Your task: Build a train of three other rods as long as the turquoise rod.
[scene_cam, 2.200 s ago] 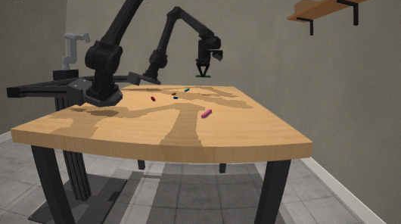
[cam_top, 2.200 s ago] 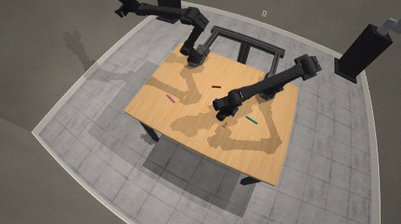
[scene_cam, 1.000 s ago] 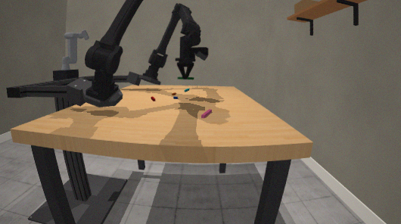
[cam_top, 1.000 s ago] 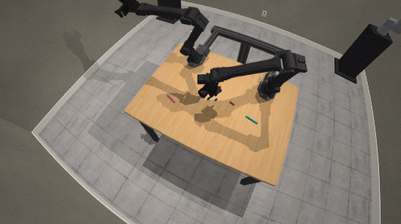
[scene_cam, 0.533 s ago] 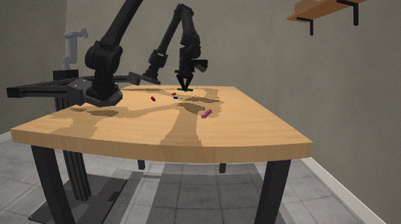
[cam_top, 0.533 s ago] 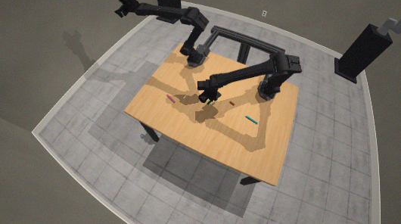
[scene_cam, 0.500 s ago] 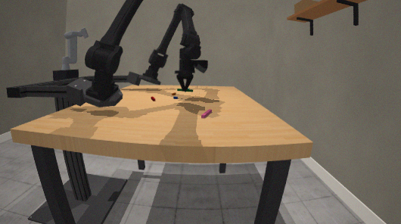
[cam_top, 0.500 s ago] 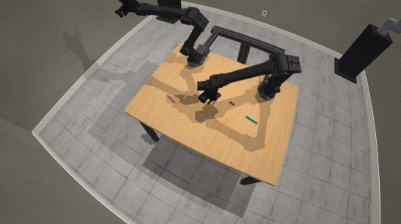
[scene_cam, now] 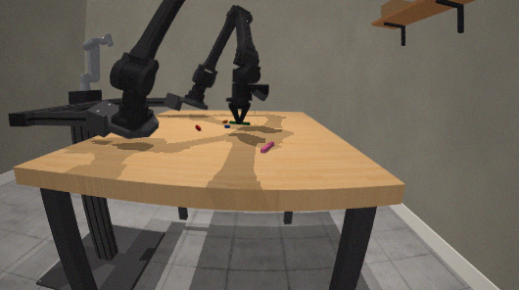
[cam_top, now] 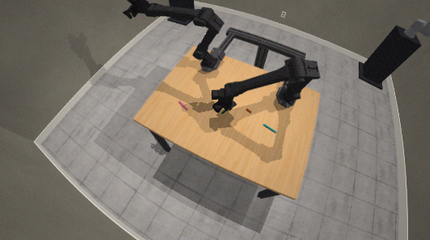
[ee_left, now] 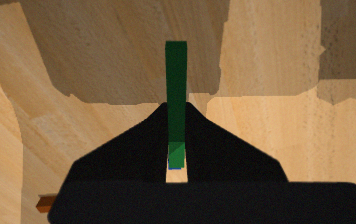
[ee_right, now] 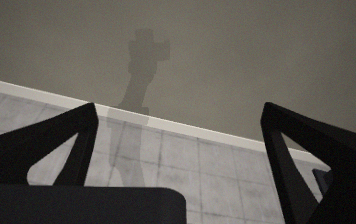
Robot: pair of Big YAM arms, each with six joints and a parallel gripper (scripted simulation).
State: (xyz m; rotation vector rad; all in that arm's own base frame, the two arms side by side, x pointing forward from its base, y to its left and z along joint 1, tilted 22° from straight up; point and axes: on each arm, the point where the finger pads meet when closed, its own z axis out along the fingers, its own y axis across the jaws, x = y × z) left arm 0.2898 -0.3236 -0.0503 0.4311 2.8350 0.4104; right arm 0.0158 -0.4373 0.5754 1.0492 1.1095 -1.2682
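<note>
Right now my left hand is right at the green rod. Round my left hand: red rod (15 cm behind, 3 cm to the right, 2 cm below); then orange rod (8 cm behind, 13 cm to the left, 2 cm below); then pink rod (11 cm ahead, 28 cm to the right, 2 cm below).
</note>
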